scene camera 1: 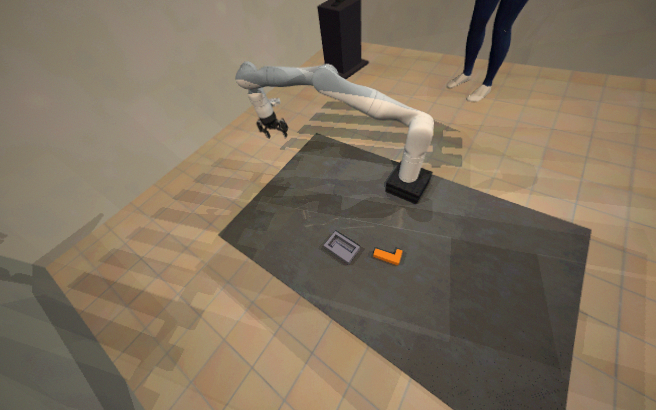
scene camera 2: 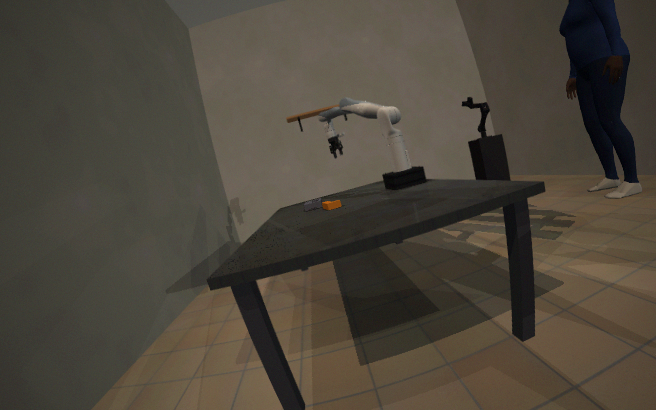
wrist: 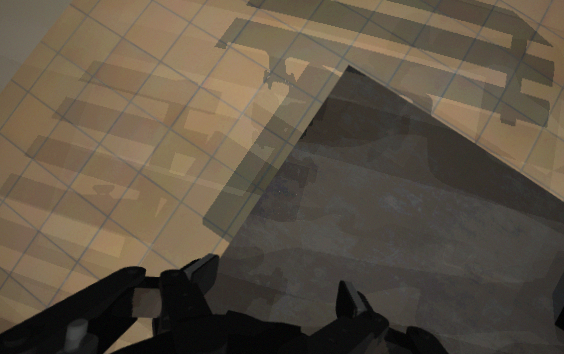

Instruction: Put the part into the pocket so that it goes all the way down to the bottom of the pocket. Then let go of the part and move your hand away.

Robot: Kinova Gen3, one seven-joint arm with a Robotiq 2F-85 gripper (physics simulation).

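Frame: origin at the arm's base, x right, y back, z down, level; centimetres.
Seen in the pictures: gripper, fingertip midpoint: [scene camera 1: 277, 137] [scene camera 2: 338, 156] [wrist: 276, 281]; arm's base, link origin: [scene camera 1: 408, 175] [scene camera 2: 402, 170].
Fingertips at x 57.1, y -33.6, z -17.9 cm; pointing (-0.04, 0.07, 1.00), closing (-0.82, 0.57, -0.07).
Pixels of each thing's top centre, then the offset from my fingertips to it. Level surfaces: height alone.
- orange L-shaped part, top centre: [scene camera 2: 330, 201] [scene camera 1: 387, 252] dx -74.0, dy -3.9, dz +22.8 cm
- dark table, surface height: dz +25.8 cm
- grey block, top centre: [scene camera 1: 341, 245] [scene camera 2: 312, 201] dx -57.0, dy -15.4, dz +22.2 cm
An orange L-shaped part [scene camera 1: 388, 256] [scene camera 2: 332, 205] lies flat on the dark table [scene camera 1: 400, 310] [scene camera 2: 380, 215]. A grey block [scene camera 1: 347, 254] [scene camera 2: 313, 205] with an L-shaped pocket in its top lies beside it, a small gap apart, on the left in scene camera 1. The pocket shows no part in it. My gripper [scene camera 1: 277, 135] [scene camera 2: 338, 155] [wrist: 276, 281] is open and empty. It hangs high above the table's far left corner, well away from the part and the block. Neither the part nor the block shows in the wrist view.
The arm's black base [scene camera 1: 409, 186] [scene camera 2: 404, 177] stands near the table's back edge. Behind the table are a black pedestal [scene camera 1: 342, 37] [scene camera 2: 490, 156] and a standing person in blue [scene camera 1: 495, 40] [scene camera 2: 595, 85]. A wooden rail [scene camera 2: 310, 114] is on the back wall.
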